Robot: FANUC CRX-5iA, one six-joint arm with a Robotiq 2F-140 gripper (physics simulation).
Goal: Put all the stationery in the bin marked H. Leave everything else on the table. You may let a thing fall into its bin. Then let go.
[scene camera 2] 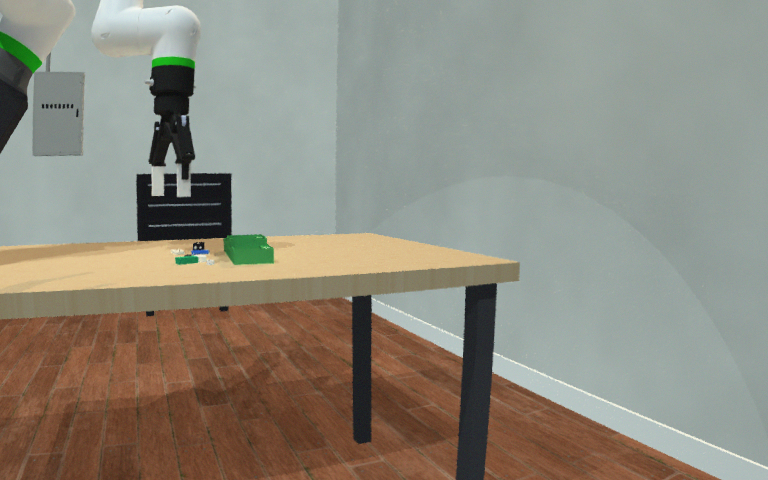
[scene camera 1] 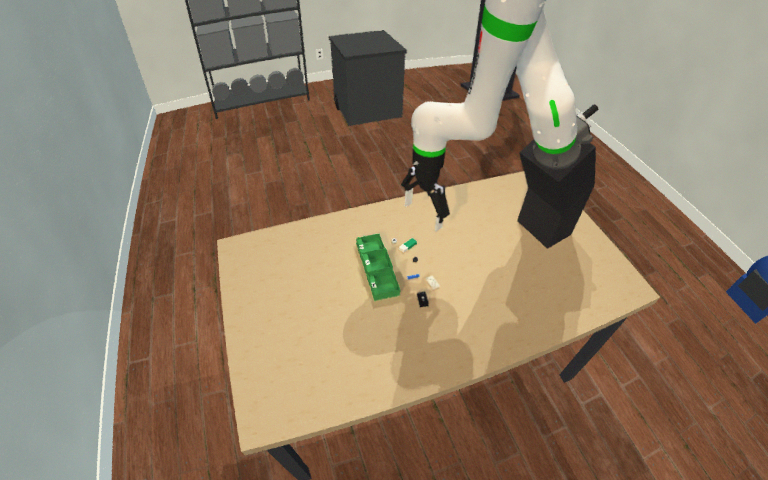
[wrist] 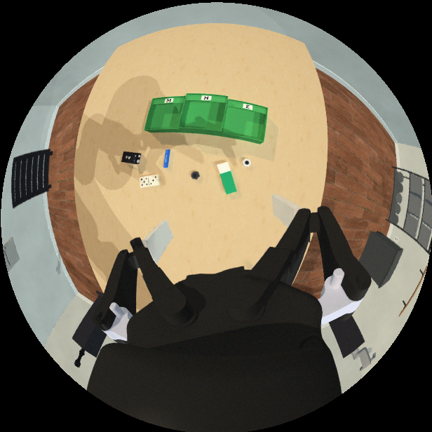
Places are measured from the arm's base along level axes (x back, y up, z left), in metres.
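Pixels of known places: gripper, fingertip midpoint: (scene camera 2: 170,196) (scene camera 1: 422,216); arm's base, link origin: (scene camera 1: 556,149).
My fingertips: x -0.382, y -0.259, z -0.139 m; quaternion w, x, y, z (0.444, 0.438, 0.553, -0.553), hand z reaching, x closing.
Ahead of a thing's pixels: the offset from my fingertips to its top centre. "spot": to the spot under its first point.
A green and white eraser-like block @(dx -0.041, dy -0.129, dz -0.013 m) (scene camera 1: 408,245) (scene camera 2: 186,259) (wrist: 226,178) lies flat on the table. A small blue bar @(dx -0.091, dy -0.132, dz +0.116 m) (scene camera 1: 413,276) (scene camera 2: 199,251) (wrist: 166,158) lies on the table; its print is too small to read. The green bin marked H @(spot: dx -0.160, dy -0.135, dz +0.012 m) (scene camera 1: 380,261) (wrist: 215,99) is the middle of three joined bins, and no thing shows in it. My gripper (scene camera 1: 423,212) (scene camera 2: 171,191) (wrist: 219,216) is open and empty, high above the table. In the wrist view, the green and white block lies beyond the gap between my fingertips.
A black 9V battery @(dx -0.107, dy -0.124, dz +0.210 m) (scene camera 1: 422,299) (wrist: 131,157), a white domino @(dx -0.043, dy -0.135, dz +0.164 m) (scene camera 1: 432,281) (wrist: 149,181), a small dark piece @(dx -0.047, dy -0.133, dz +0.053 m) (scene camera 1: 415,259) (wrist: 195,175) and a small white piece with a dark centre @(dx -0.074, dy -0.133, dz -0.055 m) (scene camera 1: 394,241) (wrist: 246,162) lie near the bins. Bins M (wrist: 165,117) and E (wrist: 245,124) flank H.
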